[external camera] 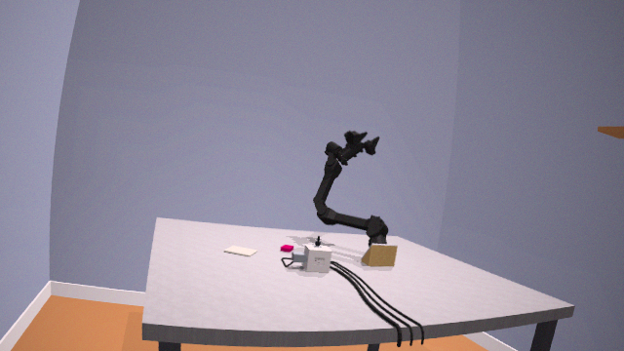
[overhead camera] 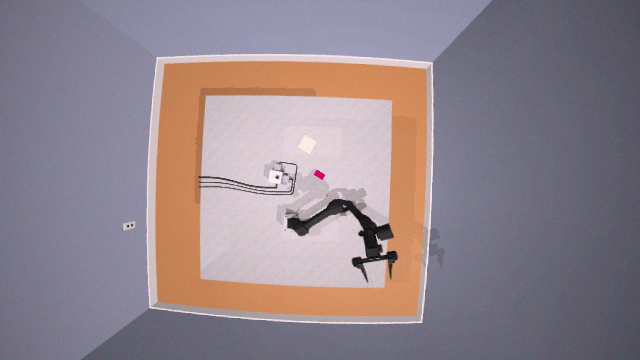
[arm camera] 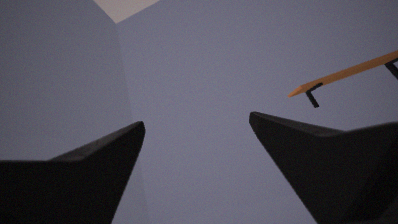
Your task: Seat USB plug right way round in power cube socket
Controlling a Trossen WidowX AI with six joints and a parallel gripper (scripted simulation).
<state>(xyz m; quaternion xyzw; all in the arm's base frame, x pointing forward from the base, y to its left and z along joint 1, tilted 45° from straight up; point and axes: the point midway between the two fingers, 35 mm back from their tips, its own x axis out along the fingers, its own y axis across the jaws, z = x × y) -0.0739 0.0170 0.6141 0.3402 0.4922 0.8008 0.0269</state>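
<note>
Now: the black USB plug 390 mm ahead of my gripper tip, 520 mm to the left of it and 420 mm below it. Round my gripper tip: cream flat card (620 mm ahead, 350 mm to the left, 510 mm below); then magenta block (420 mm ahead, 260 mm to the left, 510 mm below).
</note>
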